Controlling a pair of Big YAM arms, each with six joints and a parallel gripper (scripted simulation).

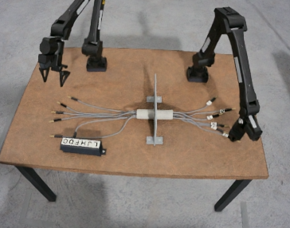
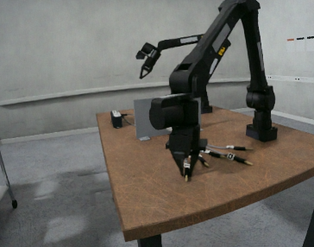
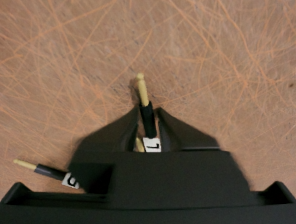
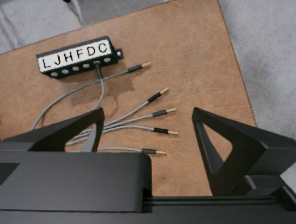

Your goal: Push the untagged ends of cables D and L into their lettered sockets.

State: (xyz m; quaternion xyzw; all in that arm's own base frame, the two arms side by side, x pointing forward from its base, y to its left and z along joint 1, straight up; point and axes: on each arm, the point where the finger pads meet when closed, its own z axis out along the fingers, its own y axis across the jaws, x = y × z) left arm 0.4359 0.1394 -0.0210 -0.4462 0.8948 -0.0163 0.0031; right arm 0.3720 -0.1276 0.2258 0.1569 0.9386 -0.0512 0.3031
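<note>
Right now the tagged cable end is right at my left hand.
</note>
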